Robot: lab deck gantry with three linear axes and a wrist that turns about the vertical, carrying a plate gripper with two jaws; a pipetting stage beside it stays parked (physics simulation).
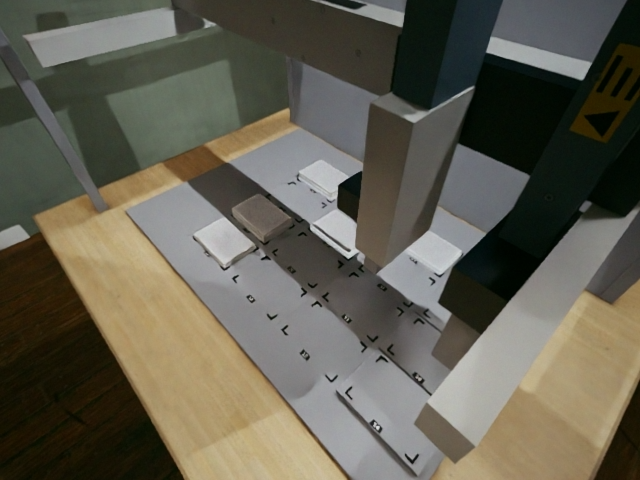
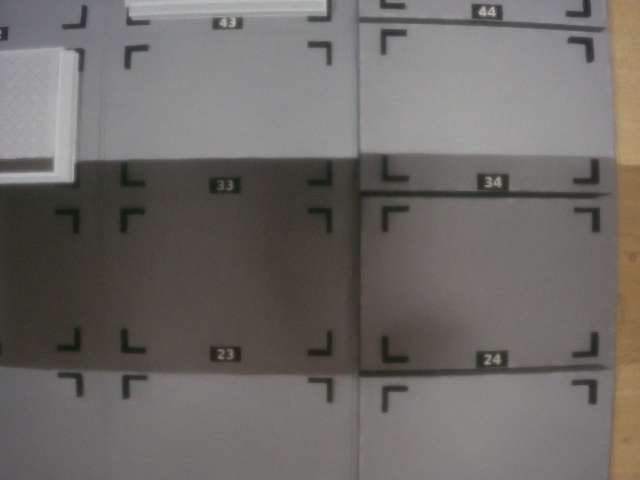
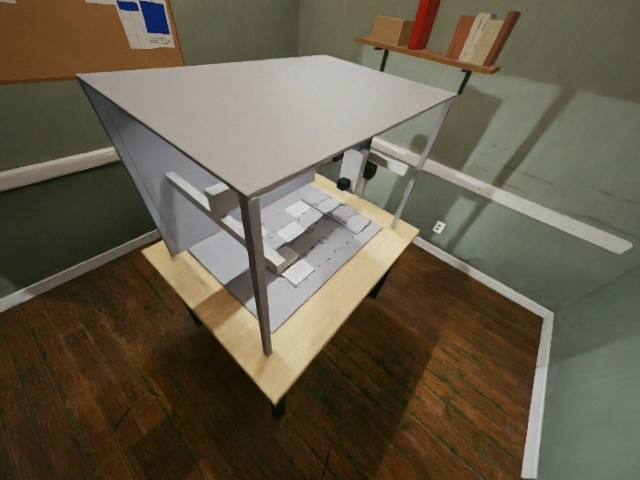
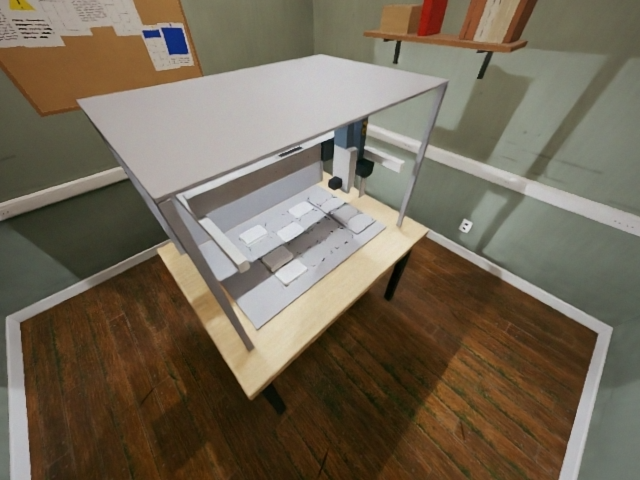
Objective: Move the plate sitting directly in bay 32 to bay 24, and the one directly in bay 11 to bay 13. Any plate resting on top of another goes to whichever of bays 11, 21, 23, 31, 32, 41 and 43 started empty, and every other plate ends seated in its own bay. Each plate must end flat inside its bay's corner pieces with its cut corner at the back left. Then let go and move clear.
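Where they show: gripper, between the fingertips: [image 1: 465, 336] [image 4: 353, 192]; robot's base, origin of its link: [image 1: 194, 237] [image 3: 295, 287] [image 4: 286, 286].
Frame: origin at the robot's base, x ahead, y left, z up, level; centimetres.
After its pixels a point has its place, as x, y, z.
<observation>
The bay 32 plate [image 1: 328, 221] {18.6, 25.6, 1.4} [image 2: 28, 98] {26.8, 26.6, 1.4} [image 4: 291, 231] {22.9, 24.9, 1.4} lies flat, partly shaded. The bay 11 plate [image 1: 223, 240] {6.7, 4.0, 1.4} [image 3: 298, 272] {5.8, 4.0, 1.5} [image 4: 290, 272] {5.6, 3.8, 1.5} sits at the front left. Behind it, the bay 21 block [image 1: 262, 217] {7.9, 14.3, 2.7} [image 4: 277, 257] {6.0, 14.3, 2.7} looks thick, like stacked plates. White plates also lie in bay 41 [image 1: 321, 175] {5.7, 35.5, 2.7} [image 4: 253, 235] {5.8, 35.2, 2.8} and bay 43 [image 1: 434, 250] {41.2, 36.2, 1.4} [image 2: 227, 6] {39.4, 32.3, 1.0} [image 4: 302, 209] {39.4, 35.1, 1.4}. Bay 24 [image 2: 488, 289] {55.3, 14.6, 1.5} and bay 23 [image 2: 224, 279] {39.2, 15.1, 0.0} hold no plate. Bay 13 [image 1: 320, 335] {38.3, 4.3, 0.0} is bare. My gripper [image 1: 473, 345] {58.1, 13.0, 15.7} [image 3: 364, 192] {58.1, 13.0, 15.7} [image 4: 361, 193] {58.1, 13.0, 15.7} hangs high at the right, apparently open and empty; its far jaw is hidden.
The parked pipetting stage [image 1: 395, 180] [image 3: 353, 167] [image 4: 343, 169] hangs left of the gripper and hides part of the deck. A pale side rail [image 1: 496, 351] {61.8, -3.1, 40.0} crosses in front of the gripper. The column 4 bays are edged by low ridges [image 1: 377, 434] {56.4, -0.9, 0.8}. Enclosure posts [image 1: 56, 134] {-24.7, -11.5, 20.6} stand at the corners.
</observation>
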